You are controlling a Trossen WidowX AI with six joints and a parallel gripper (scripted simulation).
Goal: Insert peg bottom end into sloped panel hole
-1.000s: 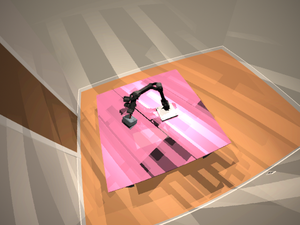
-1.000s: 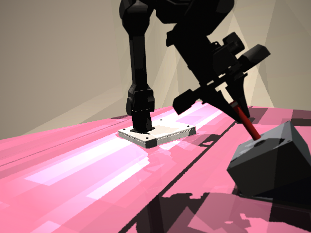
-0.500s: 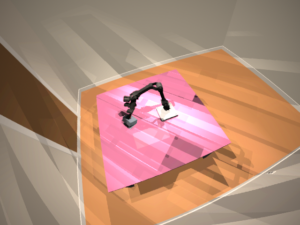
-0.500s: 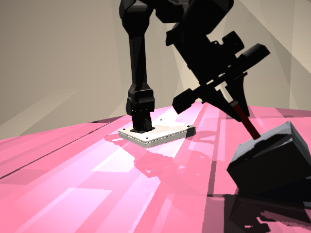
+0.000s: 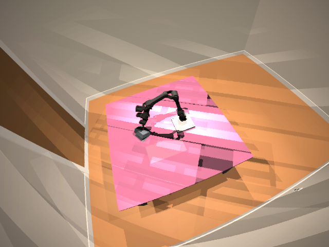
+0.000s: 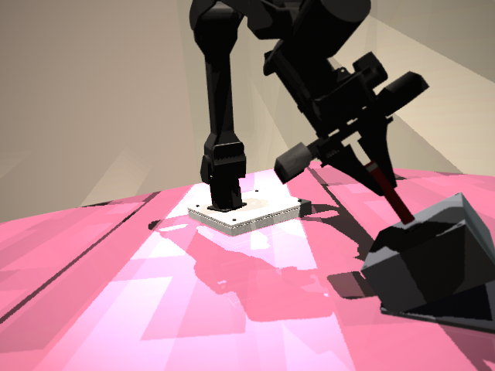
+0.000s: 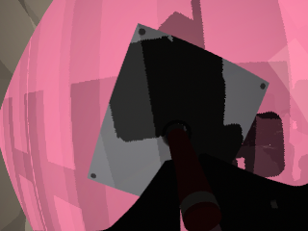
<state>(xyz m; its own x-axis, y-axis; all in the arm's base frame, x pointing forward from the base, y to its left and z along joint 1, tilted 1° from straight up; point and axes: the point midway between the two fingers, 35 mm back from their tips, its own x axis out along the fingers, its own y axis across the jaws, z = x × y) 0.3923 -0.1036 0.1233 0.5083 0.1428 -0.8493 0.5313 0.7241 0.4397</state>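
My gripper tip is now 4 cm short of the grey sloped panel, 1 cm to the right of it and 7 cm above it. From my gripper tip the other things lie so: red peg (1 cm behind, 1 cm above).
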